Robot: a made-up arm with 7 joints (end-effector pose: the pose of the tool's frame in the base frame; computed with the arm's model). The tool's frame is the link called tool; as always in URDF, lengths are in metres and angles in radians.
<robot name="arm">
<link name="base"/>
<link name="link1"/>
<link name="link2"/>
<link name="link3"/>
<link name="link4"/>
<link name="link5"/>
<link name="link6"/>
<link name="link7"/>
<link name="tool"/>
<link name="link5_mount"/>
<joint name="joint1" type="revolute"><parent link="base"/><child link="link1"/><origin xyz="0.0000 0.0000 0.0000" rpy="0.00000 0.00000 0.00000"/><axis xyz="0 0.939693 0.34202"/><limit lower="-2.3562" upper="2.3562"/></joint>
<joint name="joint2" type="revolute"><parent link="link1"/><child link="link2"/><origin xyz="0.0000 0.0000 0.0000" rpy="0.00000 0.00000 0.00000"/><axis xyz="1 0 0"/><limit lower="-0.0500" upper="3.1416"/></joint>
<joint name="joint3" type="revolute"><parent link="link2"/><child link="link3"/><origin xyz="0.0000 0.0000 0.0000" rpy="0.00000 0.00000 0.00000"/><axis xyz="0 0 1"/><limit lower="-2.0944" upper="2.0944"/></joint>
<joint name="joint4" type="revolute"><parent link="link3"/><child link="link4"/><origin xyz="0.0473 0.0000 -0.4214" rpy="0.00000 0.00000 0.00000"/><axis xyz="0 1 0"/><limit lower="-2.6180" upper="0.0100"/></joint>
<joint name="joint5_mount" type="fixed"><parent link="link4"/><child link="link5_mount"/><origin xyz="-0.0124 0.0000 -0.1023" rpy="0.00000 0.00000 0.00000"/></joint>
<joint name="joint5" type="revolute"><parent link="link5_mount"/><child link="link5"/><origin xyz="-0.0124 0.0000 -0.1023" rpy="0.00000 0.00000 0.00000"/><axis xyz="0 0 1"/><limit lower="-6.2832" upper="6.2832"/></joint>
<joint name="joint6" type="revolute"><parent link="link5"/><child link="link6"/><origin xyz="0.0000 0.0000 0.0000" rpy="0.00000 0.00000 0.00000"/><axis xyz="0 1 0"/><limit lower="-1.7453" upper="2.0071"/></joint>
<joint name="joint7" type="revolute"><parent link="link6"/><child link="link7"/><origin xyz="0.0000 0.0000 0.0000" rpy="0.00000 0.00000 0.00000"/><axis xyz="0 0 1"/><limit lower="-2.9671" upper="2.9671"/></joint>
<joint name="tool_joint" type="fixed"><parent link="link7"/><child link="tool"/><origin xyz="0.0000 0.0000 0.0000" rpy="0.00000 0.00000 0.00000"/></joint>
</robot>
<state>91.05 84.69 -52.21 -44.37 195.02 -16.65 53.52</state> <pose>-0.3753 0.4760 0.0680 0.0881 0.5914 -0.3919 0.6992</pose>
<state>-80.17 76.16 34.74 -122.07 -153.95 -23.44 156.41</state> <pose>0.1069 0.2699 0.2861 0.1891 -0.4703 0.8608 0.0464</pose>
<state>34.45 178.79 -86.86 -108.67 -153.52 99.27 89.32</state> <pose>0.1604 0.2751 0.3233 0.1550 -0.0236 -0.2189 -0.9631</pose>
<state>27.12 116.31 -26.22 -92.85 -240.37 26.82 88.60</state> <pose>0.1731 0.4733 0.0024 0.5892 -0.0342 -0.1231 0.7978</pose>
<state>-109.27 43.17 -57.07 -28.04 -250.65 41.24 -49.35</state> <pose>0.5486 0.0492 0.2965 0.6528 -0.0139 -0.6641 -0.3641</pose>
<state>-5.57 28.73 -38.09 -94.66 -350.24 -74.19 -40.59</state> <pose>0.2419 0.0621 -0.4315 0.0742 0.0331 -0.9667 -0.2428</pose>
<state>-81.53 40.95 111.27 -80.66 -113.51 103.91 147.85</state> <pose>0.3486 0.4100 -0.0017 0.5852 -0.2346 -0.0289 -0.7757</pose>
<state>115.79 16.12 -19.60 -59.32 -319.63 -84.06 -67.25</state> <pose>-0.5735 -0.1204 0.0166 0.8462 0.4307 0.0281 -0.3126</pose>
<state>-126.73 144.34 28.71 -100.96 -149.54 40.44 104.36</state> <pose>-0.3970 0.2579 0.0732 0.6406 -0.6746 -0.1150 -0.3483</pose>
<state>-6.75 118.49 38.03 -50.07 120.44 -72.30 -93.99</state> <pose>0.1239 0.4417 0.3898 0.1125 -0.7335 0.5717 -0.3499</pose>
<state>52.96 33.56 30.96 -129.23 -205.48 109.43 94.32</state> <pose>-0.1058 0.2813 -0.2357 0.4576 -0.5240 0.5767 0.4284</pose>
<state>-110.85 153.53 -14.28 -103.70 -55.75 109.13 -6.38</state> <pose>-0.3003 0.2605 0.2511 0.1084 -0.5568 0.0755 -0.8201</pose>
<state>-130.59 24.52 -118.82 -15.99 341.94 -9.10 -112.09</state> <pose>0.5023 -0.1491 0.3498 0.5182 -0.6461 -0.4843 0.2819</pose>
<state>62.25 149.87 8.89 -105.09 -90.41 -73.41 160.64</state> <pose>0.3644 0.2898 0.0109 0.7615 0.2532 0.4350 -0.4083</pose>
